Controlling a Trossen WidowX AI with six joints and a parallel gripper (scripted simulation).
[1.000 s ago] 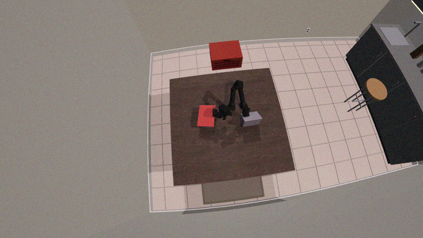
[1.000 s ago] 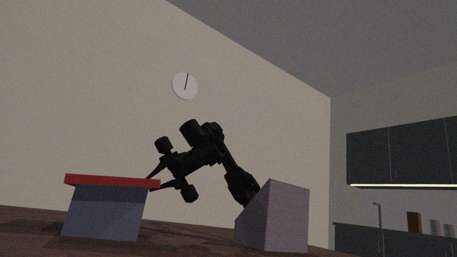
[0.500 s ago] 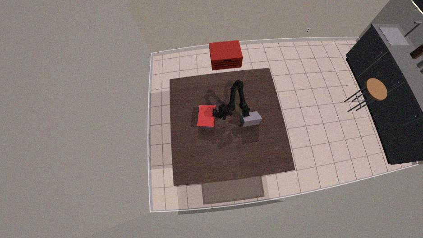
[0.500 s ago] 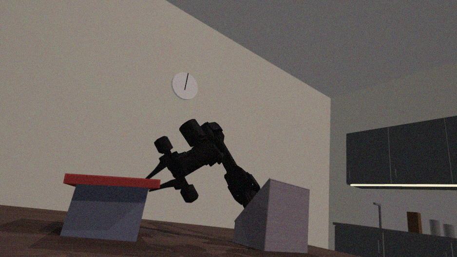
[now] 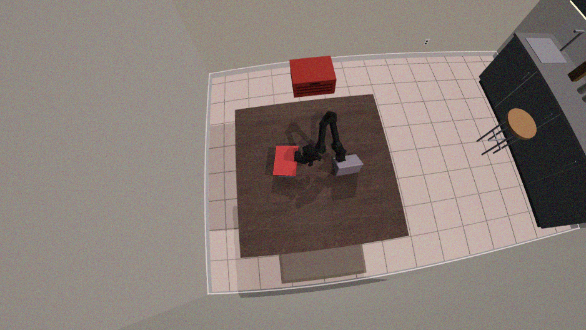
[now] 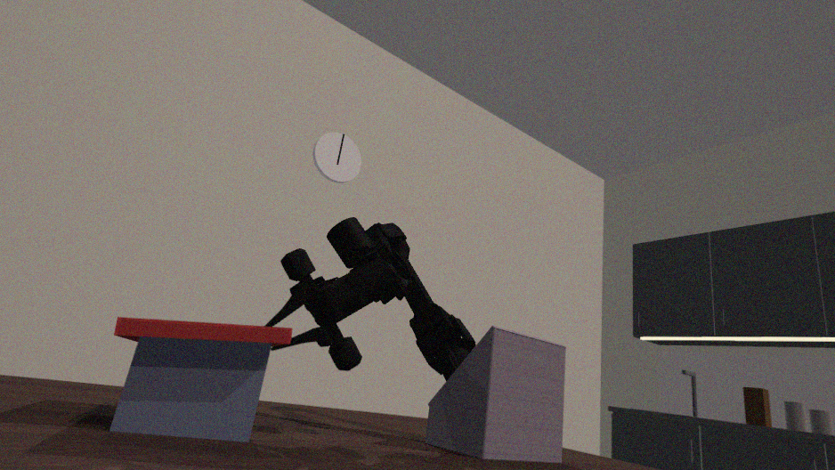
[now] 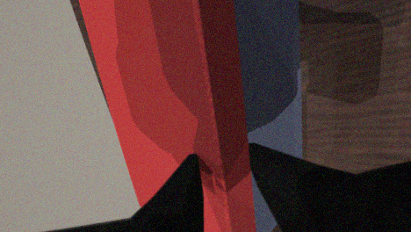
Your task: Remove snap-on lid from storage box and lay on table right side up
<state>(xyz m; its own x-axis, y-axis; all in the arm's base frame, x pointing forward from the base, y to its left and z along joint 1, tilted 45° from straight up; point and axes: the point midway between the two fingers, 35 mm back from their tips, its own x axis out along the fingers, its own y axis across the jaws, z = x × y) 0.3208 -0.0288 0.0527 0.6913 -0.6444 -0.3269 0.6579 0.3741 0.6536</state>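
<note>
My gripper tip is 7 cm short of the red lid and 2 cm to the left of it. The rest, counted from my gripper tip: blue-grey storage box: 7 cm ahead, 2 cm to the right, 6 cm below.
</note>
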